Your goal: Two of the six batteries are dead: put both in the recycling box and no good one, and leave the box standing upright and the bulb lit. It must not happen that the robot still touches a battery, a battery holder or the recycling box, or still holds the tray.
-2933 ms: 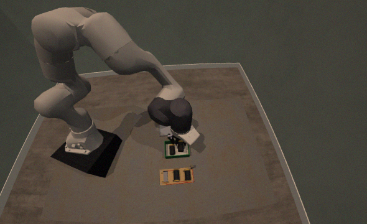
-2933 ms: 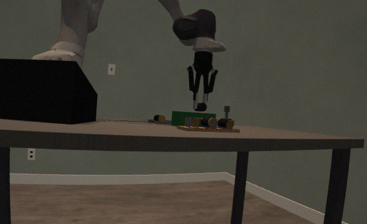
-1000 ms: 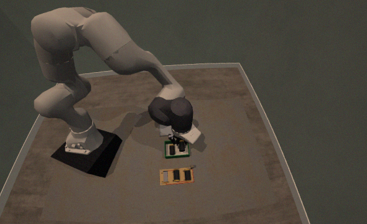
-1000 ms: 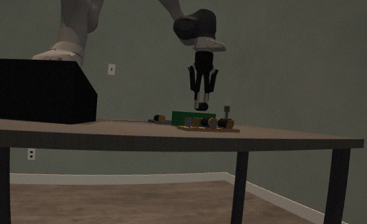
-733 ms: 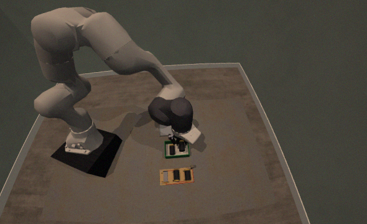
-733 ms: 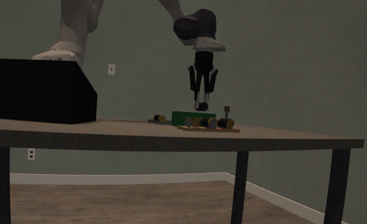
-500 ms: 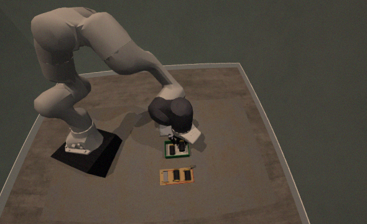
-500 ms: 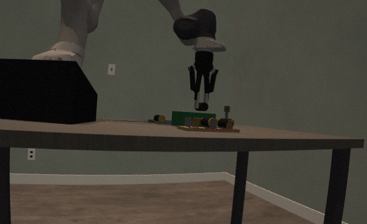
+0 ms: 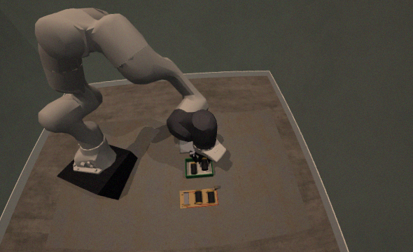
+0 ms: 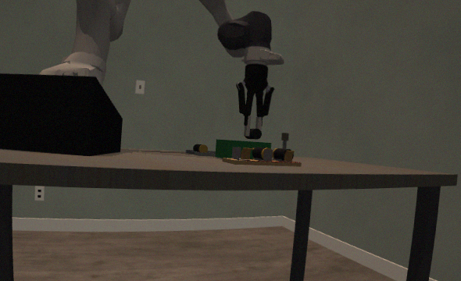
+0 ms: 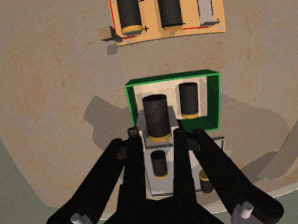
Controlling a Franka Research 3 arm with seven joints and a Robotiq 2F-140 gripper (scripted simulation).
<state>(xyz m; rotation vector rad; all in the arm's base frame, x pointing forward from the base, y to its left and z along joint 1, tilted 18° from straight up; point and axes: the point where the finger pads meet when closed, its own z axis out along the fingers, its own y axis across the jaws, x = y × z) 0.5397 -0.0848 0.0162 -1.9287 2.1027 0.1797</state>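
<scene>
Now: hand 9 cm above the green recycling box and 3 cm past it. The rest, counted from my hand: holder (16 cm to the right, 10 cm below, 5 cm behind); bulb (13 cm to the right, 4 cm ahead, 3 cm below); grey tray (20 cm to the left, 10 cm below, 3 cm behind).
</scene>
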